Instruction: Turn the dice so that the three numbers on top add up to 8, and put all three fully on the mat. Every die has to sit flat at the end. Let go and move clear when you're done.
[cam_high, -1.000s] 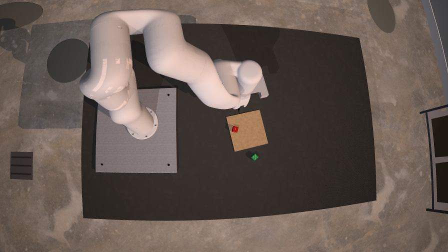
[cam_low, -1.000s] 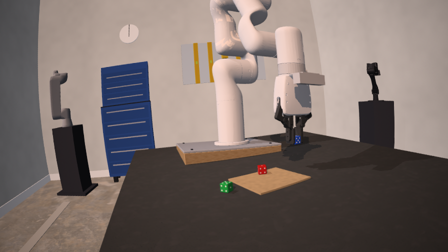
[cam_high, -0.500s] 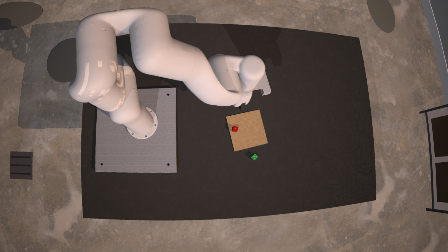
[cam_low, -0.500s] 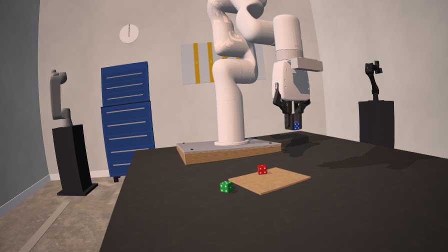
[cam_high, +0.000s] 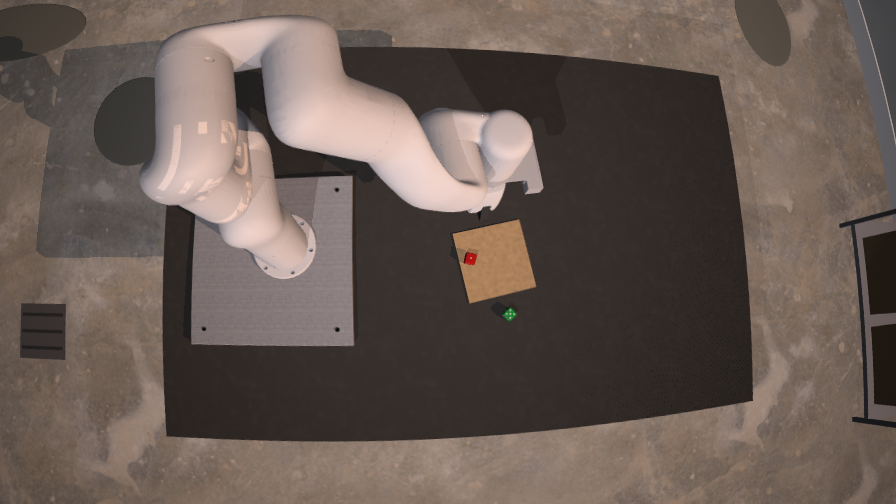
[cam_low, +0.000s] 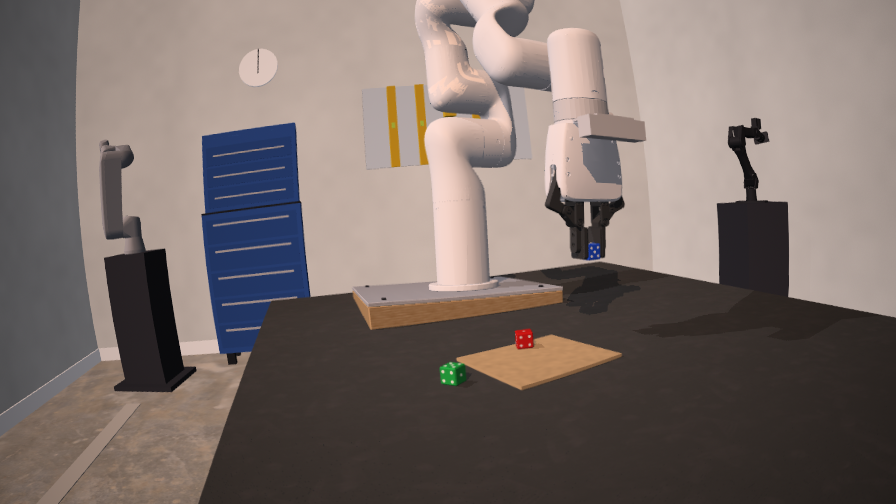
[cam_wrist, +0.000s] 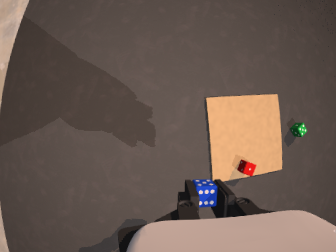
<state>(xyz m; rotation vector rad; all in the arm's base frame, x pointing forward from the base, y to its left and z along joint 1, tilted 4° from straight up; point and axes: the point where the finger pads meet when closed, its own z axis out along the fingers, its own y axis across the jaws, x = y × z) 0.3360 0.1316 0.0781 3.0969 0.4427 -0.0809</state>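
My hand is 8 cm short of the tan mat, 9 cm to the left of it and 12 cm above it. From my hand the other things lie so: green die (12 cm ahead, 19 cm to the right, 11 cm below); red die (3 cm ahead, 10 cm to the right, 11 cm below); blue die (1 cm below).
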